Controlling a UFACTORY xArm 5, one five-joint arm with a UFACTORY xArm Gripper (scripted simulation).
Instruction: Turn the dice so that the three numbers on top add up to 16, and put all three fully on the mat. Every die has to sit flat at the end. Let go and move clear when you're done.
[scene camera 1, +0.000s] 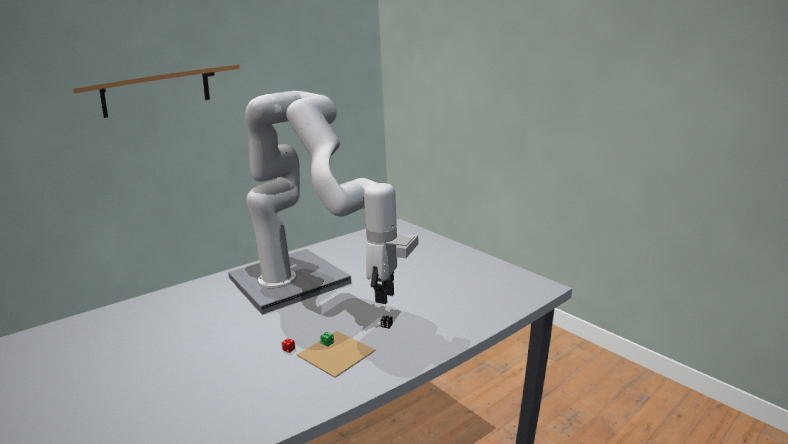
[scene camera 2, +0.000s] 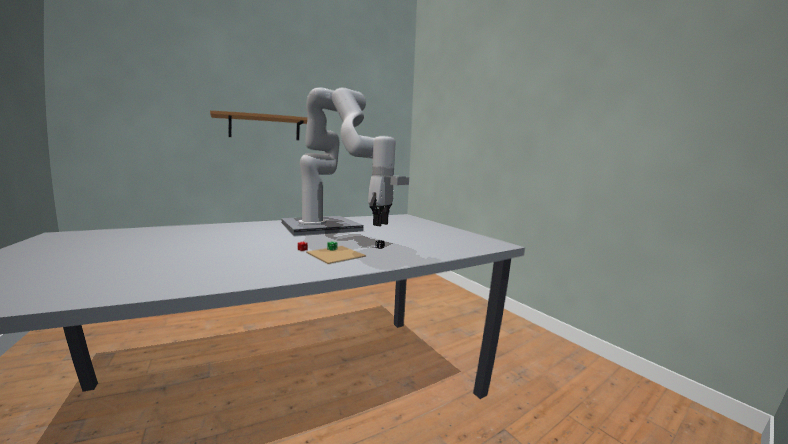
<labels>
My gripper shows in scene camera 1 and in scene camera 2. The same spot on my gripper: (scene camera 1: 381, 294) is (scene camera 2: 377, 217).
</labels>
